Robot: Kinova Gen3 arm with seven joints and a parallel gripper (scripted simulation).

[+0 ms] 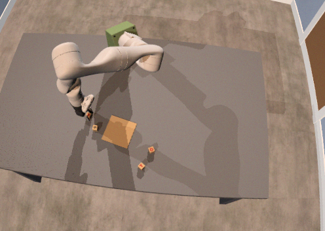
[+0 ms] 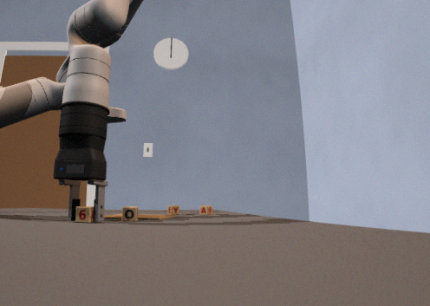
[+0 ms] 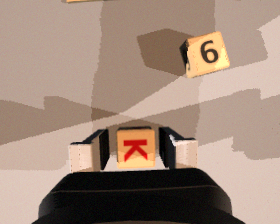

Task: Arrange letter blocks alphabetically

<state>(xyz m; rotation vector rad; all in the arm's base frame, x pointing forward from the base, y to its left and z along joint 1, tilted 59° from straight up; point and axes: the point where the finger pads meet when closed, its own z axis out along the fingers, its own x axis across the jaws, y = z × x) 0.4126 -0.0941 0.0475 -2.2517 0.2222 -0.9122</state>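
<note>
Now: the orange mat 180 mm to the left of my hand and 20 mm below it.
</note>
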